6 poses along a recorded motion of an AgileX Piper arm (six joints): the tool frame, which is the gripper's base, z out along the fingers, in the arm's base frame.
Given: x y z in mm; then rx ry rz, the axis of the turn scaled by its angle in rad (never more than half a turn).
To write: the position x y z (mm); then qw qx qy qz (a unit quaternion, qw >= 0). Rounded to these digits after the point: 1 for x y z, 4 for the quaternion.
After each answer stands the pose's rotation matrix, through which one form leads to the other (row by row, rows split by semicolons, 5 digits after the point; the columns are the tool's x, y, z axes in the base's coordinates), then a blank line. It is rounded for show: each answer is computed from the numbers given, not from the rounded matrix.
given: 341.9 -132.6 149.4 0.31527 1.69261 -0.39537
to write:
341.9 -132.6 149.4 0.6346 0.1379 0.7405 -0.1730
-0.15644 0.42379 0.89215; -0.01528 0.90212 -0.43121; -0.98757 -0.08109 -0.13466

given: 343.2 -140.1 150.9 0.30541 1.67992 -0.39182
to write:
343.2 -140.1 150.9 0.6403 0.1339 0.7366 -0.1718
-0.14419 0.41729 0.89726; -0.02273 0.90510 -0.42459; -0.98929 -0.08161 -0.12102

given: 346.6 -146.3 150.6 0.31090 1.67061 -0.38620
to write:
346.6 -146.3 150.6 0.6438 0.1365 0.7336 -0.1696
-0.13371 0.41864 0.89826; -0.01808 0.90521 -0.42457; -0.99086 -0.07301 -0.11347

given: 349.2 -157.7 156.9 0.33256 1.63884 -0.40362
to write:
349.2 -157.7 156.9 0.6523 0.1465 0.7221 -0.1778
-0.10597 0.44361 0.88994; -0.02042 0.89382 -0.44797; -0.99416 -0.06564 -0.08566

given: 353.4 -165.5 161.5 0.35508 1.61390 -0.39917
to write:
353.4 -165.5 161.5 0.6600 0.1569 0.7132 -0.1764
-0.07962 0.45668 0.88606; -0.00901 0.88852 -0.45876; -0.99678 -0.04451 -0.06663

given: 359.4 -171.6 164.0 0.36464 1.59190 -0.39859
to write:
359.4 -171.6 164.0 0.6671 0.1616 0.7055 -0.1766
-0.05782 0.46367 0.88412; -0.00766 0.88537 -0.46483; -0.99830 -0.03365 -0.04764

